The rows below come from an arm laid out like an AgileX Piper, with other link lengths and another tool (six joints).
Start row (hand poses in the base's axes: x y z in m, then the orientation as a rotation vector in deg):
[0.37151 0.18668 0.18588 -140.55 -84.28 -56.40]
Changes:
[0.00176 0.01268 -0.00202 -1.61 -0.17 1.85]
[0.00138 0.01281 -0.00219 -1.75 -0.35 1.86]
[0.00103 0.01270 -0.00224 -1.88 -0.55 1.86]
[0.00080 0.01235 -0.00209 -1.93 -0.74 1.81]
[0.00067 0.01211 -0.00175 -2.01 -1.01 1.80]
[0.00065 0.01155 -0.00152 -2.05 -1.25 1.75]
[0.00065 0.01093 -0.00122 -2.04 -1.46 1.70]
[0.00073 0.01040 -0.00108 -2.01 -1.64 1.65]
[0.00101 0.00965 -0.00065 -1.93 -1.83 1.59]
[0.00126 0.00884 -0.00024 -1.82 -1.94 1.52]
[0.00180 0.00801 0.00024 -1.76 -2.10 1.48]
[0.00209 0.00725 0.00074 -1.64 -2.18 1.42]
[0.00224 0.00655 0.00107 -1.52 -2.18 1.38]
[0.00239 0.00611 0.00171 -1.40 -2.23 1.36]
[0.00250 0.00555 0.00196 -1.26 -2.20 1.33]
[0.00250 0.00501 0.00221 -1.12 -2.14 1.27]
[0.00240 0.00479 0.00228 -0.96 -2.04 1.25]
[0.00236 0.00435 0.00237 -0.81 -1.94 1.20]
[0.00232 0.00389 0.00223 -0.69 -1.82 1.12]
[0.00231 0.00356 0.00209 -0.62 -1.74 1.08]
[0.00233 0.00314 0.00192 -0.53 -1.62 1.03]
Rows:
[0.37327 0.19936 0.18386 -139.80 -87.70 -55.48]
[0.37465 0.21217 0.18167 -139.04 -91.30 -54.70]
[0.37568 0.22487 0.17943 -138.27 -95.07 -54.08]
[0.37648 0.23722 0.17734 -137.48 -98.90 -53.66]
[0.37715 0.24933 0.17559 -136.65 -102.89 -53.52]
[0.37780 0.26088 0.17407 134.31 105.78 53.07]
[0.37845 0.27181 0.17285 130.63 107.54 52.36]
[0.37918 0.28221 0.17177 126.84 109.06 51.83]
[0.38019 0.29186 0.17112 122.98 110.32 51.54]
[0.38145 0.30070 0.17088 119.14 111.34 51.43]
[0.38325 0.30871 0.17112 115.24 112.14 51.49]
[0.38534 0.31596 0.17186 111.39 112.74 51.71]
[0.38758 0.32251 0.17293 107.65 113.20 52.02]
[0.38997 0.32862 0.17464 103.96 113.53 52.46]
[0.39247 0.33417 0.17660 100.41 113.76 52.99]
[0.39497 0.33918 0.17881 97.04 113.88 53.59]
[0.39737 0.34397 0.18109 93.86 113.97 54.26]
[0.39973 0.34832 0.18346 90.89 114.01 54.99]
[0.40205 0.35221 0.18569 88.15 113.99 55.72]
[0.40436 0.35577 0.18778 85.55 113.94 56.45]
[0.40669 0.35891 0.18970 83.13 113.87 57.17]

